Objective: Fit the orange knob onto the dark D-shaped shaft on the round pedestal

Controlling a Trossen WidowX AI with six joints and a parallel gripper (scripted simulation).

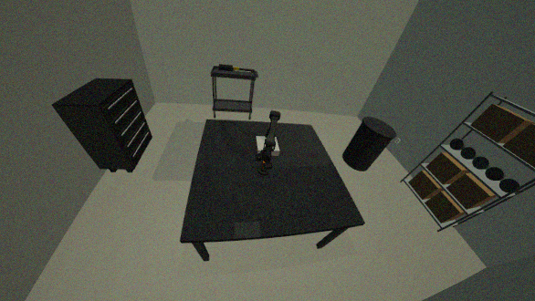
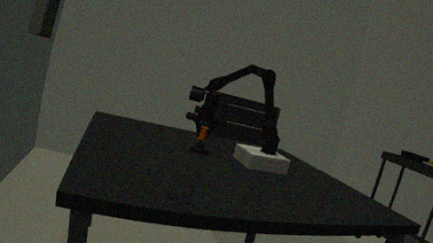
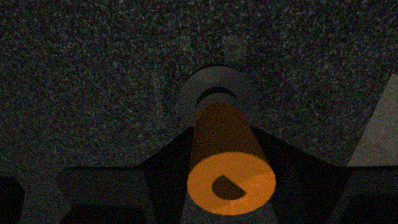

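The orange knob is 2 cm above my gripper tip. Round my gripper tip: round pedestal 4 cm below.
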